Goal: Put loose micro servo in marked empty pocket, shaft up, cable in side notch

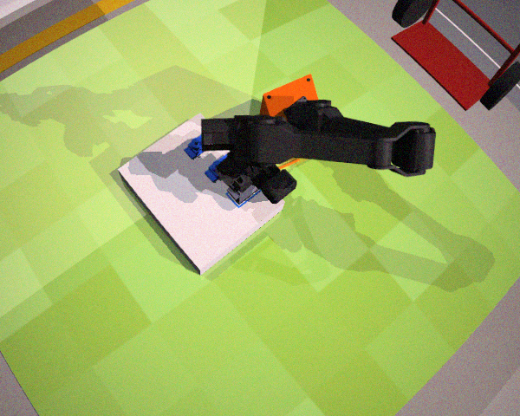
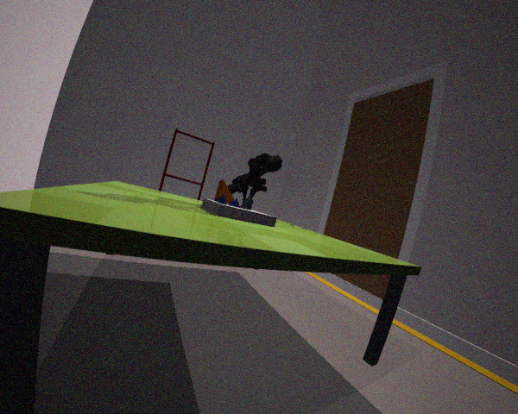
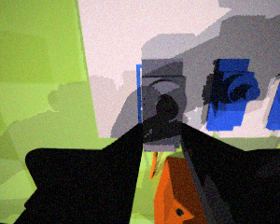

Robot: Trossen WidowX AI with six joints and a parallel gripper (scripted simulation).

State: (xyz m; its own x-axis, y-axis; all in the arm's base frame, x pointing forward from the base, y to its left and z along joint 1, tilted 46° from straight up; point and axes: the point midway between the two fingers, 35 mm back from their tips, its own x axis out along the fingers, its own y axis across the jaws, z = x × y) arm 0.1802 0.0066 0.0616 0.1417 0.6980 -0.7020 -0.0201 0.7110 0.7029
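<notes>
The white deck lies 12 cm ahead of my gripper tip, 7 cm to the right of it and 7 cm below it.
</notes>
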